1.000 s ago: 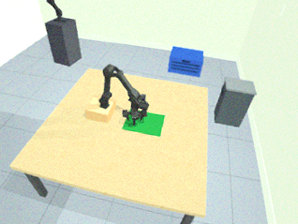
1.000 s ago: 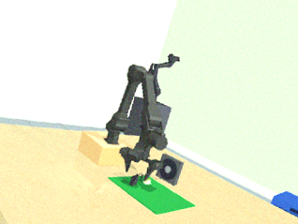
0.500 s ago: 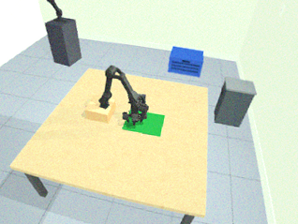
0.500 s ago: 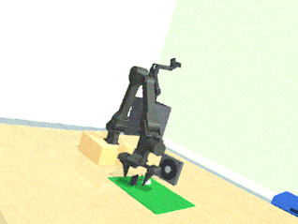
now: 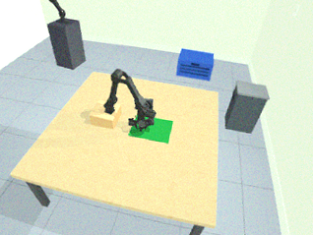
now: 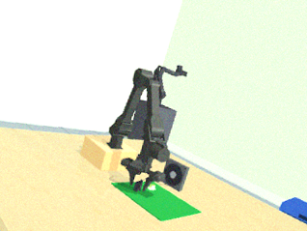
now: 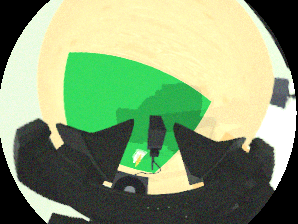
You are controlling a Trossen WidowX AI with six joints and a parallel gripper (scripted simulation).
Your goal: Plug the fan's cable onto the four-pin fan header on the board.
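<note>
My gripper tip is 6 cm short of the green board, 6 cm to the right of it and 3 cm above it. The rest, counted from my gripper tip: dark plug: 1 cm to the left, 1 cm above; black fan: 6 cm behind, 23 cm to the left, 4 cm above.
</note>
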